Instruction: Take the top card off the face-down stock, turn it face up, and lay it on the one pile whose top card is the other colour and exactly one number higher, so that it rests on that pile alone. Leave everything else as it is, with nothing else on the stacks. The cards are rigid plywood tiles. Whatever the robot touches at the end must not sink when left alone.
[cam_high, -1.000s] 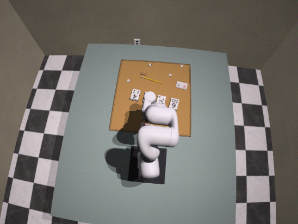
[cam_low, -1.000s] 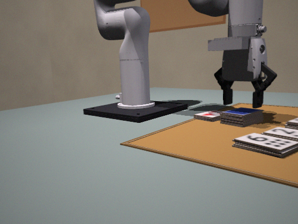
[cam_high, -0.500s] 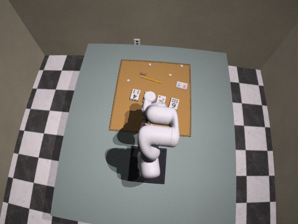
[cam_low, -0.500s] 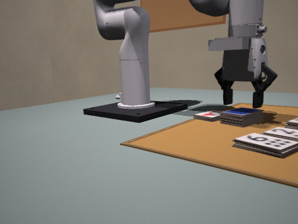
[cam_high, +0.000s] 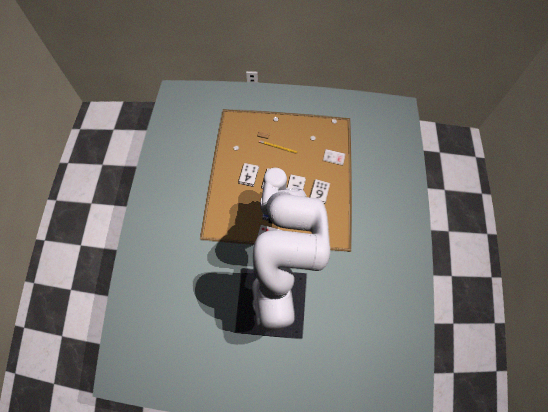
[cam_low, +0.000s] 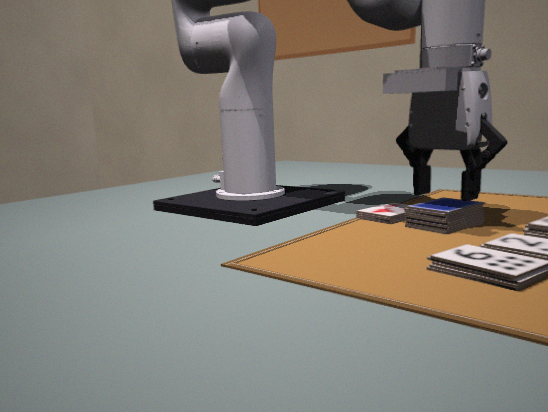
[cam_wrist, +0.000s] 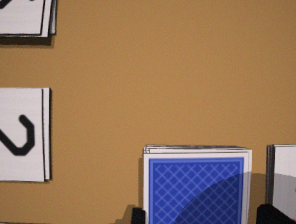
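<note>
Right now my hand is 30 mm above the red 2 card. The rest, counted from my hand: brown mat (190 mm ahead, 70 mm below, 10 mm to the right); then red 4 card (90 mm behind, 50 mm below, 20 mm to the left); then black 4 card (170 mm ahead, 120 mm to the left, 40 mm below).
</note>
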